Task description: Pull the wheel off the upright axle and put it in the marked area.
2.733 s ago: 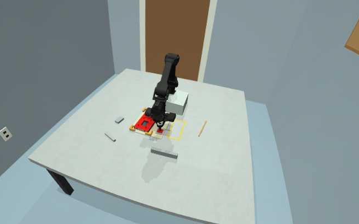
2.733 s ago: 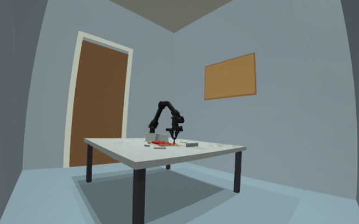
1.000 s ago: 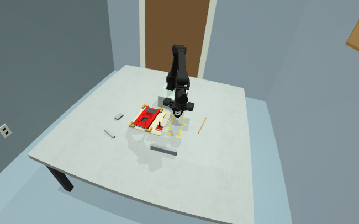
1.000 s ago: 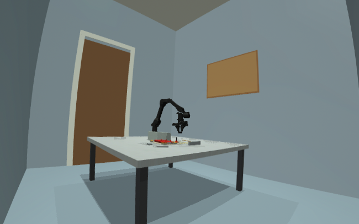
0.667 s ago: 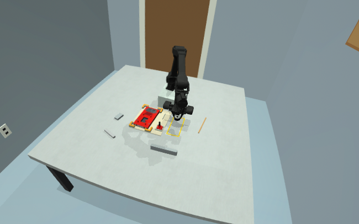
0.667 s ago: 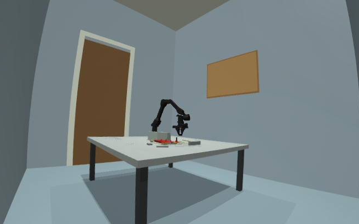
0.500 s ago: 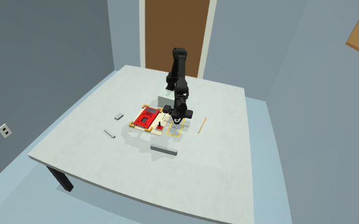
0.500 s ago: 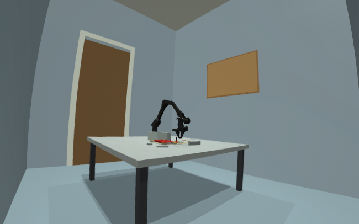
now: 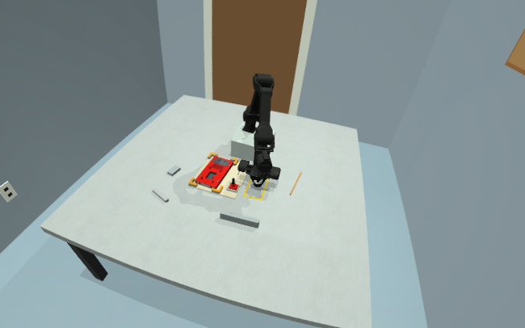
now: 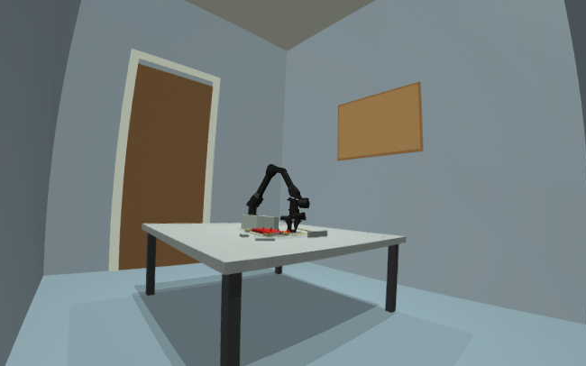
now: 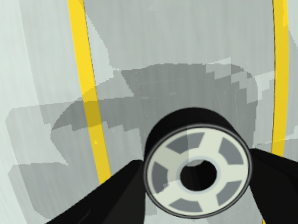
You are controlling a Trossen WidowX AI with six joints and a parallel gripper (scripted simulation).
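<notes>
My gripper tip is right at the wheel. From my gripper tip the other things lie so: upright axle (7 cm ahead, 9 cm to the right, 3 cm above).
</notes>
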